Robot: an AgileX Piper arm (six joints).
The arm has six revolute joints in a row. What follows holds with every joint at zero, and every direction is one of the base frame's. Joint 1 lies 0.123 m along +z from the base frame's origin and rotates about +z. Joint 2 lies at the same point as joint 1 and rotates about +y. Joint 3 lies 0.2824 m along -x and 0.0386 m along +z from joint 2 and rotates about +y. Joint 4 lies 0.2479 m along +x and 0.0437 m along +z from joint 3 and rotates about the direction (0.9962, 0, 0.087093). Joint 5 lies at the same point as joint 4 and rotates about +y. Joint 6 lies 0.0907 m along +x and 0.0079 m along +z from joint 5 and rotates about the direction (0.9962, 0, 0.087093). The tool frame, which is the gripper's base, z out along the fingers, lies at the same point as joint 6; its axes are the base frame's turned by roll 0, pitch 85.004 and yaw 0 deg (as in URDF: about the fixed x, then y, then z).
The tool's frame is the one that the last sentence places.
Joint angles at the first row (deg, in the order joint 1, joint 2, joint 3, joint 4, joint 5, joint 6):
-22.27 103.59 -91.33 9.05 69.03 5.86
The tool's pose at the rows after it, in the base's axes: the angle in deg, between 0 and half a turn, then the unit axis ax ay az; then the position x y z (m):
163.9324 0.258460 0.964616 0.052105 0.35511 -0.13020 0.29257
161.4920 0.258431 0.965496 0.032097 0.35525 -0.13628 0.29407
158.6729 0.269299 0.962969 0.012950 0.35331 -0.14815 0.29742
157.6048 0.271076 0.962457 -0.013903 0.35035 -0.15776 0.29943
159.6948 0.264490 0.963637 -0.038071 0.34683 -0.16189 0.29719
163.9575 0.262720 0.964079 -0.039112 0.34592 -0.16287 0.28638
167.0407 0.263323 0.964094 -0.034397 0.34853 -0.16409 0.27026
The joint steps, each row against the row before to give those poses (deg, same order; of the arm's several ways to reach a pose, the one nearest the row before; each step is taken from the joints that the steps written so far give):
0.27 -0.26 0.12 -0.67 -1.26 0.00
-0.40 -0.37 0.37 -1.86 -2.70 -0.11
-1.39 -0.41 0.12 -1.57 -2.76 0.21
-0.90 -0.23 0.00 -2.80 -1.28 0.14
-0.12 0.21 0.01 -3.17 1.41 0.09
0.00 1.32 0.12 -0.86 2.74 0.03
0.00 1.87 0.70 0.00 0.56 0.10

